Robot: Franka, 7 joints.
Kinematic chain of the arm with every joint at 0, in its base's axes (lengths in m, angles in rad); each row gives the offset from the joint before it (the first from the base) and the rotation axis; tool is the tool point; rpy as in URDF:
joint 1: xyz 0 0 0.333 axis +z
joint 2: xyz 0 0 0 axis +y
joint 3: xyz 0 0 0.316 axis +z
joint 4: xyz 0.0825 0 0 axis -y
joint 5: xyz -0.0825 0 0.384 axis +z
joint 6: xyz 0 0 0 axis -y
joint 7: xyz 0.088 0 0 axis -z
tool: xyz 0 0 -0.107 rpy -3.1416 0 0
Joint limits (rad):
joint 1: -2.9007..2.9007
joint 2: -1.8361..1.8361
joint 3: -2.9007..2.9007
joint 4: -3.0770..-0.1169
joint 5: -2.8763..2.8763
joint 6: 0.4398..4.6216
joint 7: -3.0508..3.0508
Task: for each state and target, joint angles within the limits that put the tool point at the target. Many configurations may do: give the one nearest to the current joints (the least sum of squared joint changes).
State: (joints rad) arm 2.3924 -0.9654 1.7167 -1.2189 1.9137 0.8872 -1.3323
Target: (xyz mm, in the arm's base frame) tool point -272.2 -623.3 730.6
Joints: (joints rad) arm 1.8080 -0.8071 1.5355 -1.0494 2.0976 1.4332 -1.3323
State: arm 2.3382 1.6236 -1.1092 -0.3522 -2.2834 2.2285 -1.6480
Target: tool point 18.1 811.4 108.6
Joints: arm 2.0189 1.6781 -1.1459 -0.8177 -2.2545 2.2759 -1.6480
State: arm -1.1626 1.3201 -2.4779 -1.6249 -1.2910 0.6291 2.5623
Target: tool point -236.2 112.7 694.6
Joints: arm -1.3121 0.7684 -2.3555 -2.1241 -1.1108 0.7487 2.5623
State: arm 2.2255 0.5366 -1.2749 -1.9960 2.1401 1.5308 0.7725
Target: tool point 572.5 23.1 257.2
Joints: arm 1.2161 0.9446 -1.3547 -2.1977 2.1621 1.7679 0.7725
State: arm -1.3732 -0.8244 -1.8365 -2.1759 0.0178 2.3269 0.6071
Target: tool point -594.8 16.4 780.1
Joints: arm -1.3661 -0.6110 -1.3264 -1.4978 0.0104 2.5144 0.6071
